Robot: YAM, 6 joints.
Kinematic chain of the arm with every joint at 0, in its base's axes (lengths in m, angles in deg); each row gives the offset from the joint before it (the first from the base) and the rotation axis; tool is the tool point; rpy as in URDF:
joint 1: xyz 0 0 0.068 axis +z
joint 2: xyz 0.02 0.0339 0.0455 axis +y
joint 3: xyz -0.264 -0.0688 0 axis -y
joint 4: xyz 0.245 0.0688 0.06 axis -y
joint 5: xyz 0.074 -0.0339 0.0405 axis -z
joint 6: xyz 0.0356 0 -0.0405 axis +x
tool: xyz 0 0 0 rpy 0 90 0
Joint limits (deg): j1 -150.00..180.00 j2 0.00..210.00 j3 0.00..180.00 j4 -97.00..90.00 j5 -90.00..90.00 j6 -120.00..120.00
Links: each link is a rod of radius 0.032 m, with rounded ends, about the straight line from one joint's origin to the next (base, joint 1, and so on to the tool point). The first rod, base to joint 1, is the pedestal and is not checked.
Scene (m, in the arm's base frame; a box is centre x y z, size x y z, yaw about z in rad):
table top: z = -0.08
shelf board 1: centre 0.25 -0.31 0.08 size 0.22 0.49 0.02 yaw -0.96
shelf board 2: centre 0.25 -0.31 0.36 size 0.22 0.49 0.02 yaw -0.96
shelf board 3: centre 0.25 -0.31 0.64 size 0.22 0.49 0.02 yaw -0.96
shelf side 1: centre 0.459 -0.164 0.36 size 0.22 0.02 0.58 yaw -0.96
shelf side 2: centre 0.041 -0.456 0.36 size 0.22 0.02 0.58 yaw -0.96
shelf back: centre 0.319 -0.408 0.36 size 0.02 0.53 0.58 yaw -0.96
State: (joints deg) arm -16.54 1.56 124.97 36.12 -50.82 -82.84
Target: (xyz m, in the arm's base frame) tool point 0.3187 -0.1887 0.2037
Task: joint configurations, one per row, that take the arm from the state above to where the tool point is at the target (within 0.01 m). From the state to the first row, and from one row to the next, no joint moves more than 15 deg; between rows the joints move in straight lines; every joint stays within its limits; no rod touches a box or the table.
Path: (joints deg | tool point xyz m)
1: -17.51 11.58 111.70 32.12 -50.89 -82.84 | -0.3785 0.1484 0.4686
2: -18.48 21.60 98.42 28.11 -50.95 -82.84 | -0.2311 0.1064 0.5561
3: -19.45 31.61 85.15 24.11 -51.02 -82.84 | -0.0727 0.0550 0.5787
4: -20.42 41.63 71.87 20.11 -51.08 -82.84 | 0.0711 0.0031 0.5383
5: -21.39 51.65 58.60 16.10 -51.15 -82.84 | 0.1784 -0.0401 0.4475
6: -22.36 61.67 45.33 12.10 -51.22 -82.84 | 0.2350 -0.0667 0.3274
7: -23.33 71.69 32.05 8.10 -51.28 -82.84 | 0.2369 -0.0719 0.2037
8: -28.93 85.46 43.92 12.09 -48.23 -82.84 | 0.2818 -0.1254 0.2111
9: -34.54 99.23 55.80 16.08 -45.17 -82.84 | 0.3187 -0.1887 0.2037

